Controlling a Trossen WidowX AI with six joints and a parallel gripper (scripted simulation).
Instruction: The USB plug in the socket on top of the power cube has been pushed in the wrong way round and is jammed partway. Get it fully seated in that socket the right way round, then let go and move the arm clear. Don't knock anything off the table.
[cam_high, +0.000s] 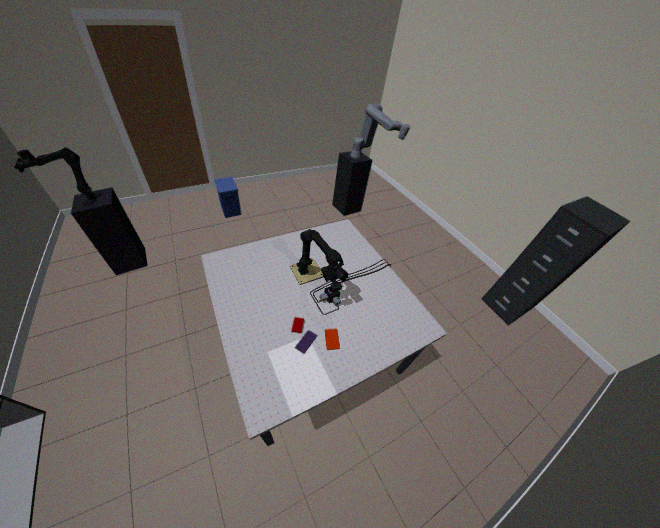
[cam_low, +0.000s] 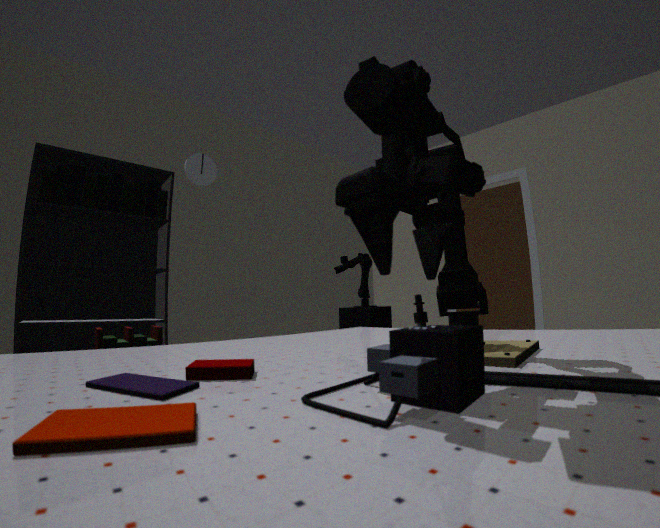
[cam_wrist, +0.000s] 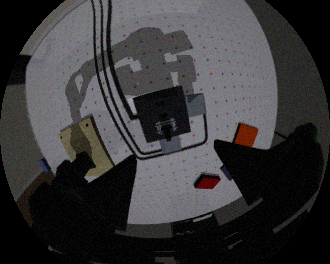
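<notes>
The USB plug is 40 mm below my gripper tip and 10 mm to the left of it. The rest, counted from my gripper tip: red block (270 mm to the right, 120 mm below, 90 mm ahead); orange tile (270 mm ahead, 130 mm to the right, 130 mm below); purple tile (270 mm to the right, 210 mm ahead, 130 mm below).
</notes>
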